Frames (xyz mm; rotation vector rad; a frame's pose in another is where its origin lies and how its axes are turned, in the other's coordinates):
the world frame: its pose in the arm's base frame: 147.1 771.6 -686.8 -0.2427 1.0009 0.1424
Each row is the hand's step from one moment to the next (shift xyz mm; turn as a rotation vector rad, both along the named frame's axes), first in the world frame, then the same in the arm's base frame.
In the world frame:
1: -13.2 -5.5 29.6 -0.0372 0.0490 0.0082
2: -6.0 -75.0 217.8 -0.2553 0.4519 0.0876
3: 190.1 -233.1 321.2 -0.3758 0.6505 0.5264
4: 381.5 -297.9 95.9 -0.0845 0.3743 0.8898
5: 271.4 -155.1 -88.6 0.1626 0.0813 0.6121
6: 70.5 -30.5 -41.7 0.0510 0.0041 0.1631
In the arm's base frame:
1: 18.3 2.5 27.2 -0.0244 0.0491 0.0290
2: 191.3 -14.3 127.6 -0.1683 0.4571 0.1996
3: 416.3 -137.8 36.6 0.0792 0.7645 0.5008
4: 349.8 -258.8 -232.7 0.5938 0.5972 0.4794
5: 108.1 -171.1 -254.1 0.5665 0.2426 0.1671
6: 10.6 -40.0 -77.0 0.1591 0.0478 0.0404

